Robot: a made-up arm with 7 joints.
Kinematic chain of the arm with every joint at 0, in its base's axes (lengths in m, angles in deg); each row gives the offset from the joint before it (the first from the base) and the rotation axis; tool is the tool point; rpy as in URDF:
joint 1: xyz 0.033 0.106 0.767 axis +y
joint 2: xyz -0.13 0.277 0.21 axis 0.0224 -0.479 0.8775
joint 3: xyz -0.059 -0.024 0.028 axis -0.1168 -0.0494 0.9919
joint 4: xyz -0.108 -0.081 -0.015 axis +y
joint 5: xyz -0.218 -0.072 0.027 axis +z
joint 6: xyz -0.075 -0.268 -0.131 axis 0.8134 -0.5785 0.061
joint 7: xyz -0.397 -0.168 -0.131 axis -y
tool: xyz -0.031 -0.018 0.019 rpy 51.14 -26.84 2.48
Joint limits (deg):
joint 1: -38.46..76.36
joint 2: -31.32..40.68
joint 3: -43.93..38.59
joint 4: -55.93..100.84
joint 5: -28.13..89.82
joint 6: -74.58..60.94
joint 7: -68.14..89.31
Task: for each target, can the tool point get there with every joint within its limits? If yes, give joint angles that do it. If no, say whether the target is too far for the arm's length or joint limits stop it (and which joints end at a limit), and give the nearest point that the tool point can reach.
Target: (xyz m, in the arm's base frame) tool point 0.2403 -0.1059 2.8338
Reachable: no: too far | nearest point 0.1648 0.1007 2.0816 | short by 0.784 m
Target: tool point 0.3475 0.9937 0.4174
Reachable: no: joint limits stop it (at a limit: joint 2, joint 3, joint 4, joint 5, joint 7) | nearest point 0.3442 0.5341 0.4210 | short by 0.460 m
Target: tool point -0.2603 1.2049 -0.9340
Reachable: no: too far | nearest point -0.3528 0.7874 -0.1016 | short by 0.936 m
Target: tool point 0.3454 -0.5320 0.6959
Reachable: yes | joints 67.11 32.19 31.52 -6.71 27.04 -34.26 -46.09
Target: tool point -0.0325 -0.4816 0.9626
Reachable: yes | joints 24.75 4.09 13.38 5.03 58.51 -14.69 -42.36
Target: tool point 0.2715 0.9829 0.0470
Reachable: no: joint limits stop it (at a limit: joint 1, joint 2, joint 3, joint 5, joint 6) | nearest point -0.1966 0.7341 0.0637 | short by 0.530 m
